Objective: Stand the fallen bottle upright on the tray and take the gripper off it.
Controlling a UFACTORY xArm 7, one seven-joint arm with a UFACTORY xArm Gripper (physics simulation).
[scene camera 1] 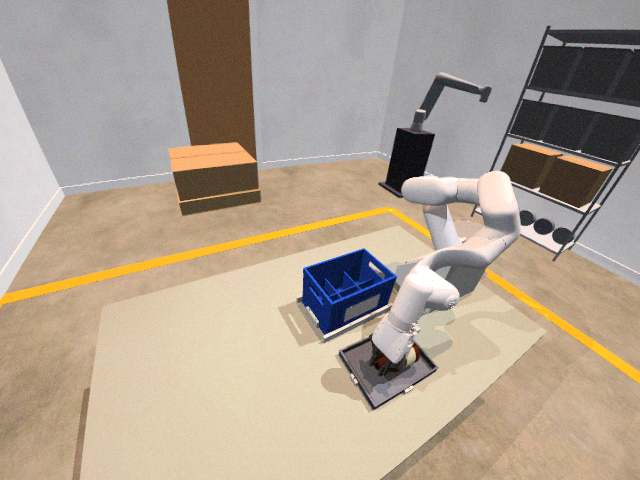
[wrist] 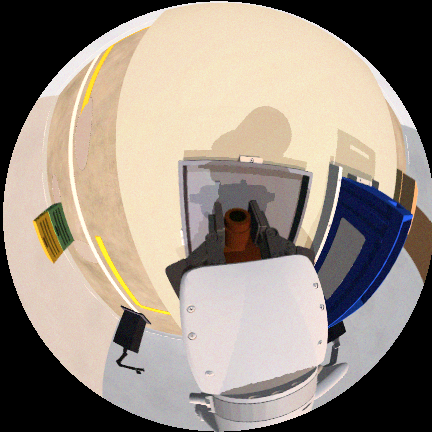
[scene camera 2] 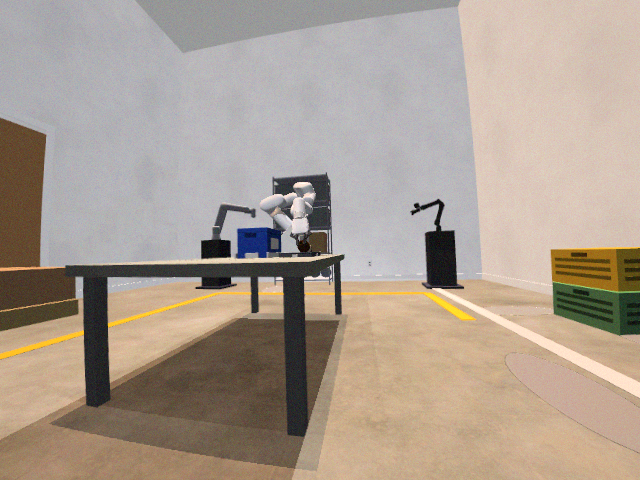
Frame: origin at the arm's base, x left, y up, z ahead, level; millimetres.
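Seen in the pictures: gripper, fingertip midpoint: [scene camera 1: 377,369] [wrist: 233,210] [scene camera 2: 301,245].
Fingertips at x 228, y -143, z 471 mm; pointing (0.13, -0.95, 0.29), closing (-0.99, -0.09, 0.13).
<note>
Offsets run from my fingertips to a thing's top centre. "pt": to the spot under its first point. Level surfaces: height alone.
The brown bottle @[dz -71, dx -9, dy +37 mm] [scene camera 1: 412,356] [scene camera 2: 303,246] [wrist: 238,240] with a cream label is on its side, leaning, over the dark tray @[pt dz +0, dx -80, dy -57 mm] [scene camera 1: 359,356] [wrist: 287,187]. Its neck points toward the tray's left part in scene view 1, and its open mouth shows in the wrist view. My gripper [scene camera 1: 378,365] [wrist: 233,210] is shut on the bottle's neck, one dark finger on each side, with the hand tilted above the tray. The hand hides part of the body; whether the base touches the tray cannot be told.
A blue divided crate @[dz -60, dx -291, dy +112 mm] [scene camera 1: 336,317] [scene camera 2: 252,243] [wrist: 382,225] stands close behind the tray, on a pale-edged base. Both are on the beige table top @[dy -63 mm] [scene camera 1: 206,372] [wrist: 200,75]. Cardboard boxes [scene camera 1: 217,175], a shelf rack [scene camera 1: 529,77] and another arm on a black pedestal [scene camera 1: 410,155] stand farther off.
</note>
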